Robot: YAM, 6 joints.
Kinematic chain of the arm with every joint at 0, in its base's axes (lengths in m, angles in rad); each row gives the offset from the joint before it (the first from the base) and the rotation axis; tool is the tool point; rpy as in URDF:
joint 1: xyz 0 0 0.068 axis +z
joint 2: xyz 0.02 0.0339 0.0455 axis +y
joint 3: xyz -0.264 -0.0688 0 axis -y
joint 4: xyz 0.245 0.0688 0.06 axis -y
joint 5: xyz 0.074 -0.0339 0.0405 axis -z
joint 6: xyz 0.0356 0 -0.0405 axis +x
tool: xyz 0 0 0 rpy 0 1.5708 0
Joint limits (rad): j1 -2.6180..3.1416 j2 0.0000..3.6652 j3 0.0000..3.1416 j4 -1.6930..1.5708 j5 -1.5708..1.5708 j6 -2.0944..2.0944
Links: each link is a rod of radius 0.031 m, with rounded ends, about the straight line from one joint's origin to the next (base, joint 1, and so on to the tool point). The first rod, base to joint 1, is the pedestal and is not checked.
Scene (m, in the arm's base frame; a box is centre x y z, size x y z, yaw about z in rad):
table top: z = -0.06
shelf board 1: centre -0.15 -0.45 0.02 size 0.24 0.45 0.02 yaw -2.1
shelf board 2: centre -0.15 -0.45 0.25 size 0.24 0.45 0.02 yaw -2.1
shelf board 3: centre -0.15 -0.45 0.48 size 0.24 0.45 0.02 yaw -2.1
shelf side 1: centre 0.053 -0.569 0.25 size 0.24 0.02 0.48 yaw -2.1
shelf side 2: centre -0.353 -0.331 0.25 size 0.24 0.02 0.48 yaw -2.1
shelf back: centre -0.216 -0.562 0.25 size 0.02 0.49 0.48 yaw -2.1
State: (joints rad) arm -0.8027 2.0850 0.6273 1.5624 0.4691 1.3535
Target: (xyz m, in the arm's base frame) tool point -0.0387 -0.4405 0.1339
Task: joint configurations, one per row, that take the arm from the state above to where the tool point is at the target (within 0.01 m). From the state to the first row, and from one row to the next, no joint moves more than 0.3 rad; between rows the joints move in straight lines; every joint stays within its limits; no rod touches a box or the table.
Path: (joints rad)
1: -1.0755 2.1523 0.7834 1.5238 0.4738 1.3535
2: -1.3482 2.2197 0.9395 1.4853 0.4785 1.3535
3: -1.6210 2.2870 1.0955 1.4467 0.4832 1.3535

